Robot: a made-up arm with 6 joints. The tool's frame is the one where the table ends. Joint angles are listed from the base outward.
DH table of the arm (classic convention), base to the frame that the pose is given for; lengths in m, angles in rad. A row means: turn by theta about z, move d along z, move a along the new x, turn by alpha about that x. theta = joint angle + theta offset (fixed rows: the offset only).
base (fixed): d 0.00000; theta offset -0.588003; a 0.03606; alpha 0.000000
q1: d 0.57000; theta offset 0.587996; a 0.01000; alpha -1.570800
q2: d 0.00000; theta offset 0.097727; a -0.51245; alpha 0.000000
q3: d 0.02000; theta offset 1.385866; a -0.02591; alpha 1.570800
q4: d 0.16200; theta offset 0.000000; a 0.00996; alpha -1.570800
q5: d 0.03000; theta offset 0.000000; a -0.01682; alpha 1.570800
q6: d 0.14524; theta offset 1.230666; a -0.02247; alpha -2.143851
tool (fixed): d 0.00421; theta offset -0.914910; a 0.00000; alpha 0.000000
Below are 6 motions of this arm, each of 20 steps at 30 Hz.
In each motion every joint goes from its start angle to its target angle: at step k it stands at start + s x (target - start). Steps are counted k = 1, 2, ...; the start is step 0. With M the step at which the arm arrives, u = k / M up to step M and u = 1 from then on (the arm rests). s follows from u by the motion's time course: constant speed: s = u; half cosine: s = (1 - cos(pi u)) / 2; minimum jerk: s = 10 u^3 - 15 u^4 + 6 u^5.
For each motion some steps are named. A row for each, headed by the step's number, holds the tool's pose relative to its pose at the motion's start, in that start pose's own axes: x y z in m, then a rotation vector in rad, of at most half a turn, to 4 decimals.
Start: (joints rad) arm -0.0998 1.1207 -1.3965 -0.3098 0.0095 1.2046
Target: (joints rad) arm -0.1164 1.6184 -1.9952 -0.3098 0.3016 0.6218
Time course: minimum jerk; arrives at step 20
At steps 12, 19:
12: 0.0904 -0.1017 -0.1054 -0.2581 0.3108 0.1236
19: 0.1152 -0.1485 -0.1646 -0.3614 0.4616 0.1889

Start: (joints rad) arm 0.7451 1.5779 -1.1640 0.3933 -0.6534 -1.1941
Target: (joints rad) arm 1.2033 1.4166 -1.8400 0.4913 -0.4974 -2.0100
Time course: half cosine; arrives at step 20
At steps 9, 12, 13, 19, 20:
9: -0.0505 -0.0679 0.0989 -0.3262 -0.0322 -0.0981
12: -0.0971 -0.0969 0.1459 -0.4767 -0.0277 -0.1841
13: -0.1140 -0.1047 0.1587 -0.5183 -0.0230 -0.2147
19: -0.1844 -0.1276 0.1956 -0.6476 0.0081 -0.3405
20: -0.1861 -0.1280 0.1963 -0.6501 0.0091 -0.3436

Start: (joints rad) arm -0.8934 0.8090 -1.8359 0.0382 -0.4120 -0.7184
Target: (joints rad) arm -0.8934 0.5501 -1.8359 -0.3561 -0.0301 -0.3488
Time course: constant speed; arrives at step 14
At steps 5, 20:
5: -0.0258 -0.0174 0.0368 0.0170 -0.0301 0.0520
20: -0.0866 -0.0389 0.0946 0.0626 0.0043 0.1128

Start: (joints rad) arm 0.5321 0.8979 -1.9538 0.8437 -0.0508 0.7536
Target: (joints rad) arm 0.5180 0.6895 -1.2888 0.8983 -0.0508 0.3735
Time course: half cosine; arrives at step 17
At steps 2, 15, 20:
2: -0.0035 -0.0005 0.0010 -0.0115 0.0147 -0.0059
15: -0.1250 -0.0027 0.0444 -0.2791 0.4587 -0.1534
20: -0.1302 -0.0023 0.0466 -0.2868 0.4760 -0.1582

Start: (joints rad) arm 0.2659 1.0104 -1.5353 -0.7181 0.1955 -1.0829
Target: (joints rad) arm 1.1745 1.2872 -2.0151 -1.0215 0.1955 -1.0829
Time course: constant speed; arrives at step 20
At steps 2, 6, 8, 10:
2: 0.0009 -0.0110 -0.0052 -0.0480 -0.0311 -0.0557
6: 0.0021 -0.0345 -0.0116 -0.1365 -0.0904 -0.1723
8: 0.0020 -0.0466 -0.0128 -0.1768 -0.1188 -0.2330
10: 0.0012 -0.0589 -0.0126 -0.2143 -0.1467 -0.2949

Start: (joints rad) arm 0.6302 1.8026 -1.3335 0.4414 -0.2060 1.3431
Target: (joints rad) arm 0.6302 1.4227 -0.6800 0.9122 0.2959 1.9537
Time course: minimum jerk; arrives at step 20
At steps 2, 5, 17, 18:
2: -0.0019 0.0001 0.0007 0.0044 -0.0010 -0.0102
5: -0.0230 0.0017 0.0081 0.0522 -0.0134 -0.1240
17: -0.2420 0.0409 0.0789 0.4008 -0.2591 -1.1783
18: -0.2466 0.0420 0.0804 0.4062 -0.2665 -1.2002

